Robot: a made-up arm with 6 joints. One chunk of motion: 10 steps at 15 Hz.
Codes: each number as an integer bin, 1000 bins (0 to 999) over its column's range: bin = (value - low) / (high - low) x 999, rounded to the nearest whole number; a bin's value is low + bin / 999 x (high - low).
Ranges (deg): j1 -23..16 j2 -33..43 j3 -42..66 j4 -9..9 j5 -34..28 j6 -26..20
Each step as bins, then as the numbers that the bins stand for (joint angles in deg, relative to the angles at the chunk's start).
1 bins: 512 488 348 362 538 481
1 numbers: -3.01 4.13 -4.38 -2.48 -0.61 -3.85
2 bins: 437 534 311 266 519 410
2 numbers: -5.94 7.62 -8.38 -4.21 -1.79 -7.12
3 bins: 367 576 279 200 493 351
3 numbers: -8.67 10.82 -11.84 -5.40 -3.40 -9.84
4 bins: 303 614 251 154 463 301
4 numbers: -11.17 13.71 -14.86 -6.23 -5.27 -12.14
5 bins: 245 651 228 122 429 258
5 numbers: -13.44 16.53 -17.35 -6.80 -7.38 -14.12
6 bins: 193 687 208 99 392 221
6 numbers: -15.47 19.26 -19.51 -7.22 -9.67 -15.82
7 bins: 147 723 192 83 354 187
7 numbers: -17.26 22.00 -21.24 -7.50 -12.03 -17.39
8 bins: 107 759 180 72 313 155
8 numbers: -18.82 24.74 -22.54 -7.70 -14.57 -18.86
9 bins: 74 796 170 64 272 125
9 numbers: -20.11 27.56 -23.62 -7.85 -17.12 -20.24
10 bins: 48 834 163 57 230 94
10 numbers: -21.13 30.45 -24.38 -7.97 -19.73 -21.67
